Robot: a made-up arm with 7 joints. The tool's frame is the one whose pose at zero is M. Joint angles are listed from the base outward.
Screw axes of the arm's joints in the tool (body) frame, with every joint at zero. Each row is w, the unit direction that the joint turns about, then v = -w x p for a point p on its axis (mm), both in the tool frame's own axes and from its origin. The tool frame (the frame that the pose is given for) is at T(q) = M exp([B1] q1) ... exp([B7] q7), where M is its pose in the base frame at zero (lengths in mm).
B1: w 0 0 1 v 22.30 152.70 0.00
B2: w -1 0 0 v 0.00 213.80 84.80
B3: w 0 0 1 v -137.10 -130.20 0.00
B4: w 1 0 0 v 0.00 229.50 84.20
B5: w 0 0 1 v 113.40 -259.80 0.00
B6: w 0 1 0 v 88.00 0.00 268.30
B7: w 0 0 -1 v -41.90 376.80 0.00
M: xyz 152.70 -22.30 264.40 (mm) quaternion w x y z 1 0 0 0
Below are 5 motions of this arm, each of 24 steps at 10 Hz.
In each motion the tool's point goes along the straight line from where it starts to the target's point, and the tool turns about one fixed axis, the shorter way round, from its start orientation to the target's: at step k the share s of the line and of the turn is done. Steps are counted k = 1, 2, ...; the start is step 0. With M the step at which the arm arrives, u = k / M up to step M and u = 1 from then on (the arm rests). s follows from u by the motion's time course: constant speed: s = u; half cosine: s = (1 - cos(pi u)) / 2; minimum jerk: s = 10 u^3 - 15 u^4 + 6 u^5.
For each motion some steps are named. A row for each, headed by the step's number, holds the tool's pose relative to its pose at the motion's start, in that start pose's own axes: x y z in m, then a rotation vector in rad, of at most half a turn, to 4 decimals.
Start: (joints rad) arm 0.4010 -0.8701 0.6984 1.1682 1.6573 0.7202 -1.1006
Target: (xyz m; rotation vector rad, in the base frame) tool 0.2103 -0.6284 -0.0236 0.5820 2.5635 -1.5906
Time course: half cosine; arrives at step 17
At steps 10, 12, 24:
10: 0.4810 0.4847 0.0849 -0.3429 0.6167 0.1224
12: 0.6052 0.6098 0.1068 -0.4315 0.7760 0.1540
24: 0.7553 0.7611 0.1333 -0.5385 0.9684 0.1922

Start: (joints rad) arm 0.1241 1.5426 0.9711 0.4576 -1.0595 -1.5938 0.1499
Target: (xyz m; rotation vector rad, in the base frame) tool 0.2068 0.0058 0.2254 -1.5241 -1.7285 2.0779
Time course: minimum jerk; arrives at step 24
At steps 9, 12, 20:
9: 0.0373 -0.0655 -0.0974 -0.0586 -0.3011 0.2576
12: 0.0679 -0.1189 -0.1769 -0.1064 -0.5471 0.4681
20: 0.1309 -0.2294 -0.3413 -0.2053 -1.0554 0.9030

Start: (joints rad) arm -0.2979 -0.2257 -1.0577 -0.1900 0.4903 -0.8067 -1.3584
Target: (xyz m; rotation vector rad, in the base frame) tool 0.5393 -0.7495 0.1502 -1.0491 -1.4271 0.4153
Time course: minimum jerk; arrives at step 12
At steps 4, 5, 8, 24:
4: 0.0656 -0.0456 -0.0507 -0.1720 -0.1896 -0.0327
5: 0.1083 -0.0752 -0.0838 -0.2841 -0.3132 -0.0541
8: 0.2469 -0.1715 -0.1910 -0.6475 -0.7139 -0.1232
24: 0.3124 -0.2171 -0.2418 -0.8195 -0.9035 -0.1559

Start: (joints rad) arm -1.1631 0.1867 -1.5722 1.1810 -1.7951 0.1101 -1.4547
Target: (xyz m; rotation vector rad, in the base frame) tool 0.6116 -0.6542 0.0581 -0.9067 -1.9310 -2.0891
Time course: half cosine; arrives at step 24
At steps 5, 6, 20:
5: 0.0008 -0.0419 -0.0344 0.0144 -0.0728 0.0593
6: 0.0011 -0.0594 -0.0488 0.0204 -0.1032 0.0841
20: 0.0071 -0.3782 -0.3110 0.1301 -0.6578 0.5359

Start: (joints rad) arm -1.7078 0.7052 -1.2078 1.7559 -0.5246 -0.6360 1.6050
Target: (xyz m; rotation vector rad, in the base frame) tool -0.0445 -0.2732 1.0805 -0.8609 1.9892 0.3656
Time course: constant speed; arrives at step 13
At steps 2, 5, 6, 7, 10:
2: 0.0012 0.0593 0.0283 0.0724 0.0845 -0.0102
5: 0.0029 0.1483 0.0707 0.1810 0.2113 -0.0254
6: 0.0035 0.1779 0.0849 0.2172 0.2536 -0.0305
7: 0.0041 0.2076 0.0990 0.2534 0.2958 -0.0356
10: 0.0058 0.2965 0.1414 0.3619 0.4226 -0.0509

